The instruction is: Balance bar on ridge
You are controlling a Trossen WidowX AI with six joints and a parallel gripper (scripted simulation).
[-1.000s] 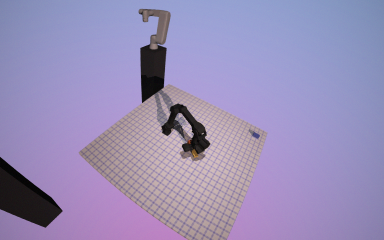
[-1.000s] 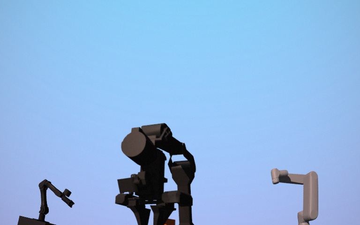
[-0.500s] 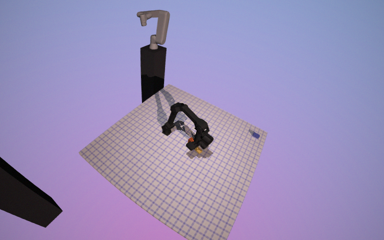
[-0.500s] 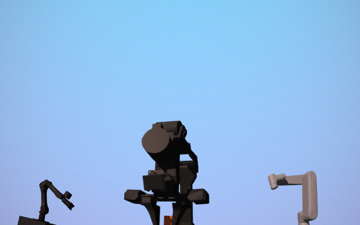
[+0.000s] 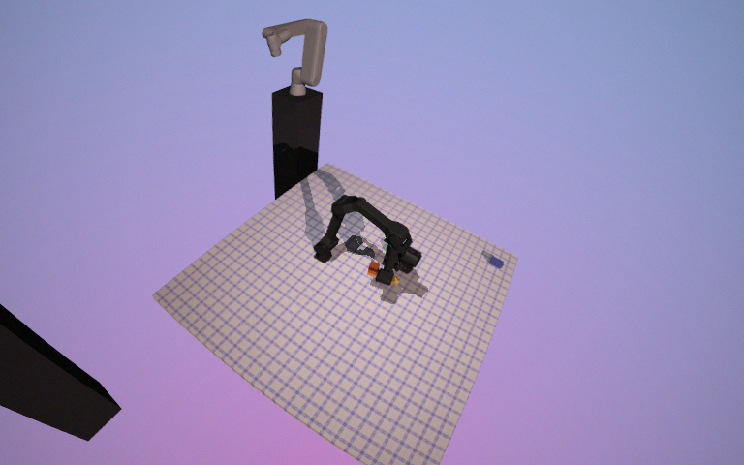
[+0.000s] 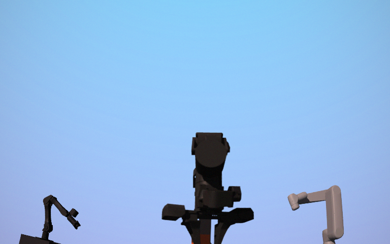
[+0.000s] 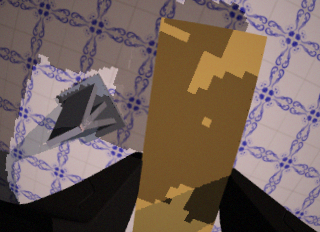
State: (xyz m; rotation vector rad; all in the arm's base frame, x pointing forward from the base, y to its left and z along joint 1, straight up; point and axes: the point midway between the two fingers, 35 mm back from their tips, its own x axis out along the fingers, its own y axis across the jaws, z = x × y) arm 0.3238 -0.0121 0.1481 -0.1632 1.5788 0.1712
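The tan-brown bar is 3 cm behind my gripper tip, 2 cm above it and 1 cm to the right of it. Also, from my gripper tip: green block 24 cm to the left, 10 cm below, 9 cm behind; blue block 51 cm to the left, 42 cm ahead, 10 cm below.
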